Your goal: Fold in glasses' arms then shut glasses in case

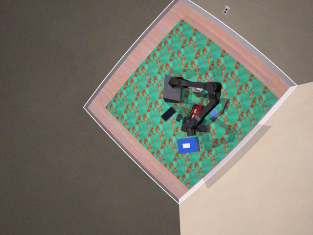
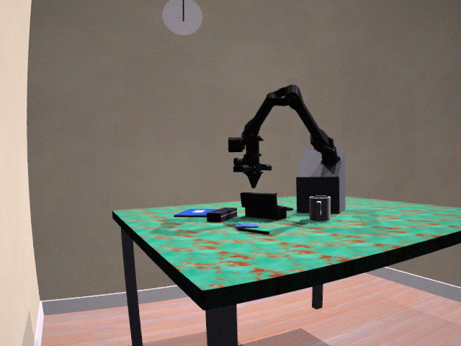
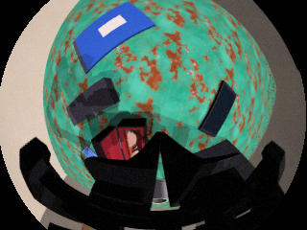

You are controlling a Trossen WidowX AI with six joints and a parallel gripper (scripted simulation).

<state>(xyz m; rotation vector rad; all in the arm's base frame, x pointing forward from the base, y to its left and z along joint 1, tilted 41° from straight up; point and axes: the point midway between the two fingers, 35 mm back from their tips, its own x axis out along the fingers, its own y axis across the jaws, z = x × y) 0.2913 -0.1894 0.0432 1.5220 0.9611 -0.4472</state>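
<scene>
Right now the glasses is 100 mm below my hand and 80 mm to the left of it. Also, from my hand: black glasses case: 120 mm to the left, 100 mm below, 40 mm ahead; black box: 170 mm ahead, 130 mm below, 40 mm to the left; glasses case lid: 130 mm to the left, 70 mm below, 60 mm ahead.
</scene>
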